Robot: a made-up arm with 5 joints.
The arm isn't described. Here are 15 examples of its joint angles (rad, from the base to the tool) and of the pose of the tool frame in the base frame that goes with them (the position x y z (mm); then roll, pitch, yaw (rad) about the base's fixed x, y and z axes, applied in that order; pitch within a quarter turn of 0, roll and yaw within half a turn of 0).
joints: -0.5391 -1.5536 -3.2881 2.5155 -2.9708
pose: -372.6 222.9 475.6 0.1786 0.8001 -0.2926
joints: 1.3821 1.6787 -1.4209 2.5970 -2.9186
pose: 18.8 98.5 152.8 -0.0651 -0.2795 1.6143
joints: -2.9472 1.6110 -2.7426 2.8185 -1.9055
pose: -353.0 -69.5 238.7 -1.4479 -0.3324 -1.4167
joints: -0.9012 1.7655 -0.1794 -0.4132 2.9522
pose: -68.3 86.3 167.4 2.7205 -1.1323 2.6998
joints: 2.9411 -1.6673 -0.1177 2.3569 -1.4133
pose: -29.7 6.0 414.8 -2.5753 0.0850 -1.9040
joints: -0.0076 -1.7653 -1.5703 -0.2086 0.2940
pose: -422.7 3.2 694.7 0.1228 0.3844 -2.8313
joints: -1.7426 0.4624 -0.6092 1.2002 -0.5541
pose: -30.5 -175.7 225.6 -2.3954 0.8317 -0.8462
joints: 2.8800 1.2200 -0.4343 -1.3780 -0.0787
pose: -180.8 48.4 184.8 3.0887 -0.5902 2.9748
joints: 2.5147 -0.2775 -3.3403 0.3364 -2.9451
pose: 218.9 -158.6 896.8 -0.0275 -0.1371 2.7131
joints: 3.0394 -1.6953 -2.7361 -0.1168 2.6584
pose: 572.0 -58.7 375.5 1.2283 -1.0626 1.7706
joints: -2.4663 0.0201 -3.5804 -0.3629 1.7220
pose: 177.4 142.0 834.9 0.7759 -0.1063 2.3538
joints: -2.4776 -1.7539 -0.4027 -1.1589 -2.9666
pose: 98.5 77.1 670.1 -0.0306 -0.1712 -2.3000
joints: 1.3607 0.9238 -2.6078 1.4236 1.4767
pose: 110.5 518.3 513.2 -2.8823 -0.0242 -0.1192
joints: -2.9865 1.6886 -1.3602 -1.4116 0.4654
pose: -290.7 -45.4 104.4 -2.4393 -0.9100 2.4766
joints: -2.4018 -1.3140 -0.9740 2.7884 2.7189
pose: 16.8 15.4 587.6 2.9209 -0.4529 1.2135
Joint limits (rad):
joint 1: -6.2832..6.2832
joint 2: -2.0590..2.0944
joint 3: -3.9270..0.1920
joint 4: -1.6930..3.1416
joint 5: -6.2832..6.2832
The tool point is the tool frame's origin. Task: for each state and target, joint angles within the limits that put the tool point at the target. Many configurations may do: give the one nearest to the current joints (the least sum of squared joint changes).
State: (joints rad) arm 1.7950 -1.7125 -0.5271 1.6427 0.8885
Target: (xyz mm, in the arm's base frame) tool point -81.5 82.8 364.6
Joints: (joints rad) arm 2.3483 -1.4980 0.1380 1.4297 0.8885
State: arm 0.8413 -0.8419 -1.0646 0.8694 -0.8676
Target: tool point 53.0 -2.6 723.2
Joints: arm -0.0490 -1.4276 -0.8991 1.1134 -0.8676
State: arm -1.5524 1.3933 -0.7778 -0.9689 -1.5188
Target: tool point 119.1 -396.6 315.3
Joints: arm -1.2791 0.9062 -1.1394 -1.0505 -1.5188
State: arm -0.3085 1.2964 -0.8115 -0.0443 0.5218
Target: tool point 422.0 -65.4 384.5
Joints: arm -0.1538 0.4508 -1.0087 -0.2692 0.5218
